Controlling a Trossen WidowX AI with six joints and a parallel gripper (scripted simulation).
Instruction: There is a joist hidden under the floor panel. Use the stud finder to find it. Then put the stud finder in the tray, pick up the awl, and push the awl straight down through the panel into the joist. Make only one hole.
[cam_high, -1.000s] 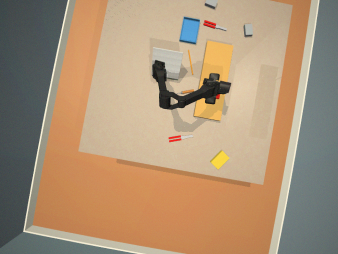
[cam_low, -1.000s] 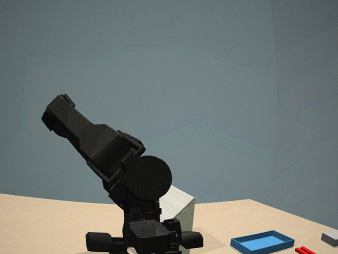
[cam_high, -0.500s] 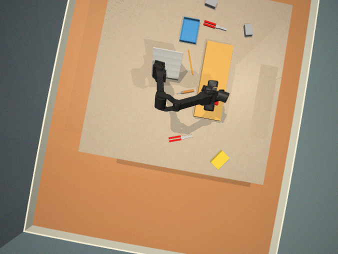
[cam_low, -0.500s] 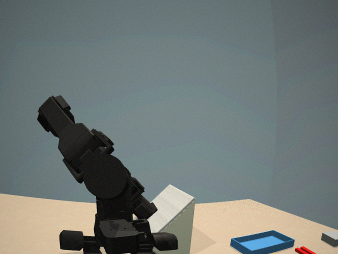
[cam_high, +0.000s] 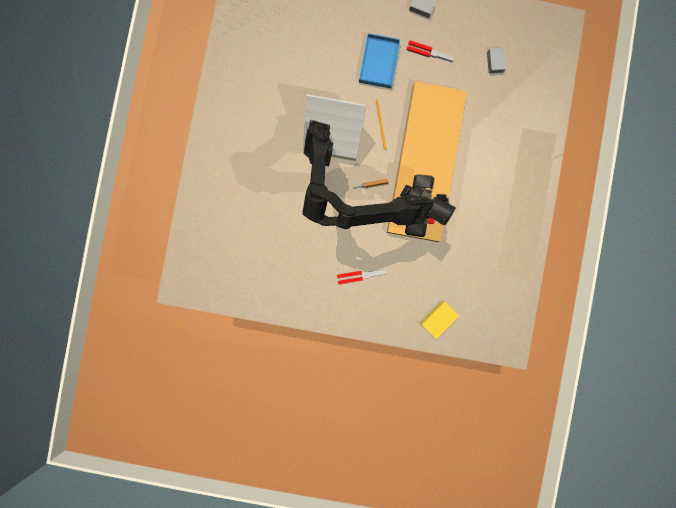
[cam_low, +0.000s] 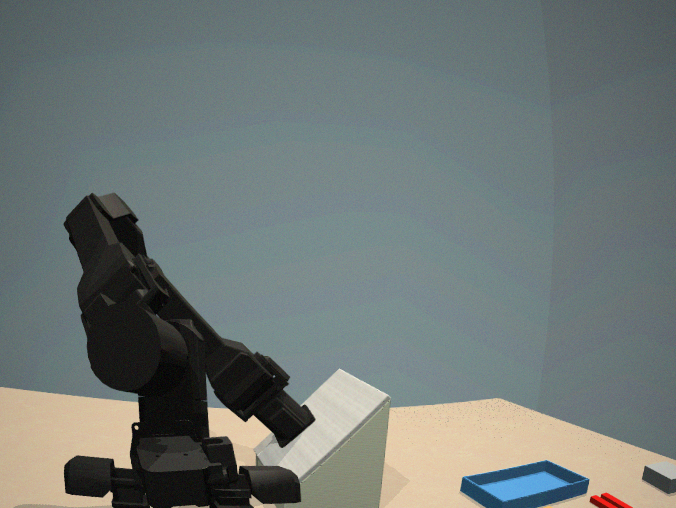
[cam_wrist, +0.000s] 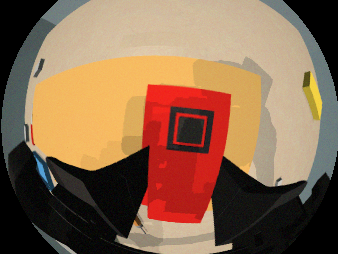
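My gripper tip is 48 cm to the right of the blue tray, 25 cm past it and 5 cm above it. Round my gripper tip: red stud finder: 2 cm above, 1 cm ahead; awl: 19 cm behind, 6 cm below, 5 cm to the left; thin orange stick: 27 cm to the left, 19 cm behind, 6 cm below.
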